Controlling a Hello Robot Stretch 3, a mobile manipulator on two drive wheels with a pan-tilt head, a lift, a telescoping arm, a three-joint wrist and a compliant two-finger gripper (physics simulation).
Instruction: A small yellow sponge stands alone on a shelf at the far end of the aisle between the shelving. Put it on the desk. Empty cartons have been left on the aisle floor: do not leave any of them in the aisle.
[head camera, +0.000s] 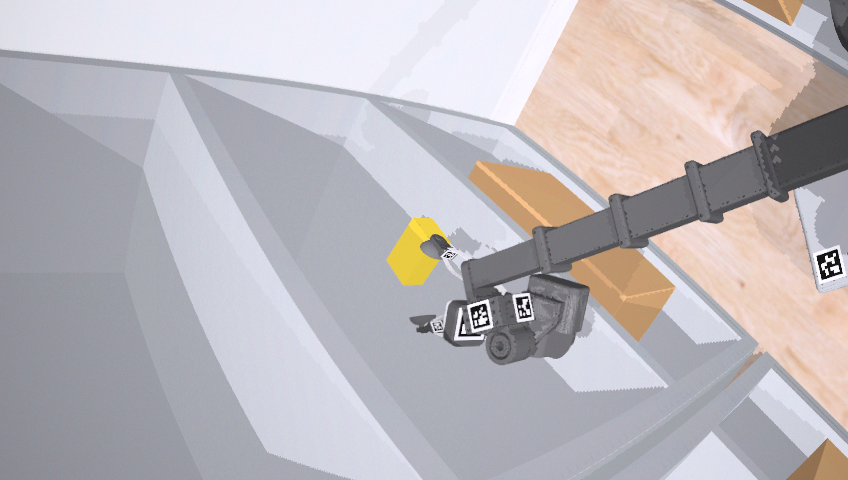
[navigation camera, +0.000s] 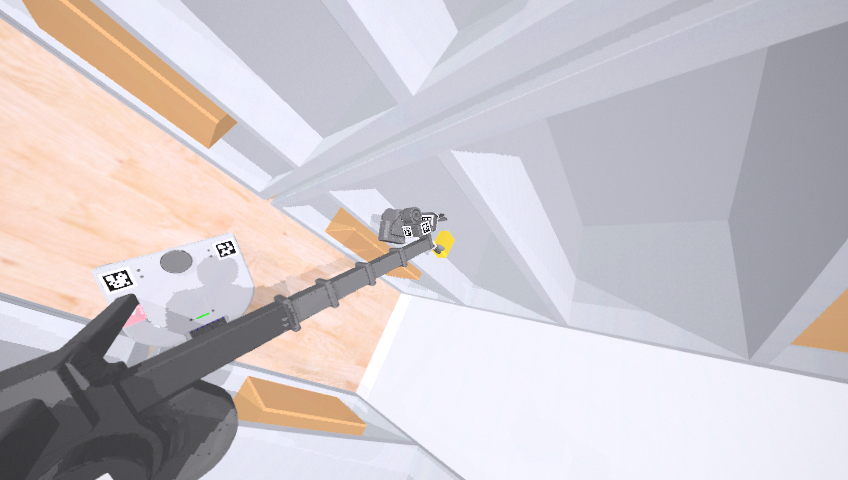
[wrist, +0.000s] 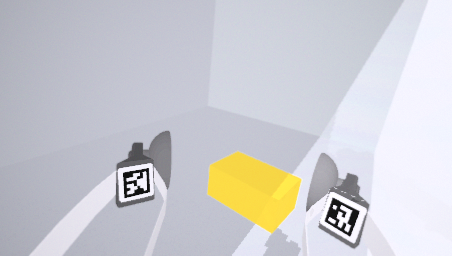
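Pixels of known places: gripper, between the fingertips: (head camera: 420, 281) (navigation camera: 443, 234) (wrist: 240, 161); robot's base, origin of its link: (navigation camera: 177, 260).
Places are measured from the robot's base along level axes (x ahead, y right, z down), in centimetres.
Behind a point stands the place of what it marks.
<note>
The yellow sponge (head camera: 407, 258) @[y 80.0, x -20.7, z -57.9 cm] (navigation camera: 445, 243) @[y 78.7, x -21.1, z -57.8 cm] (wrist: 245, 185) @[y 77.3, x -19.4, z -57.6 cm] is a small block lying on a grey shelf (head camera: 351, 297) @[y 103.4, x -18.6, z -53.4 cm] (navigation camera: 470, 237) @[y 103.8, x -26.5, z -53.3 cm]. My gripper (head camera: 426, 284) @[y 70.3, x -14.6, z -65.1 cm] (navigation camera: 440, 233) @[y 70.3, x -14.6, z -65.1 cm] (wrist: 240, 161) @[y 70.3, x -14.6, z -65.1 cm] is open and empty. In the wrist view its two fingertips stand left and right of the sponge, with the right fingertip nearer to it; the sponge appears beyond them. In the head view one fingertip overlaps the sponge's edge and the other stands apart from it. The desk does not show. I cannot make out a carton on the visible aisle floor.
My extended arm (head camera: 571, 240) @[y 34.2, x -10.4, z -79.2 cm] (navigation camera: 348, 282) @[y 22.8, x -10.0, z -79.3 cm] crosses the aisle floor (head camera: 648, 107) @[y 49.3, x -48.9, z 0.0 cm] (navigation camera: 136, 166) @[y 0.5, x 33.6, z 0.0 cm]. A brown box (head camera: 505, 190) @[y 73.8, x -32.4, z -34.7 cm] (navigation camera: 357, 236) @[y 54.9, x -9.6, z -31.3 cm] sits in the shelving below the arm, and another (navigation camera: 297, 407) @[y 12.1, x -60.6, z -29.9 cm] across the aisle. Grey shelf dividers flank the sponge. A white wall (head camera: 267, 41) @[y 86.2, x -65.4, z -78.6 cm] (navigation camera: 535, 386) @[y 73.3, x -75.3, z -90.2 cm] closes the end.
</note>
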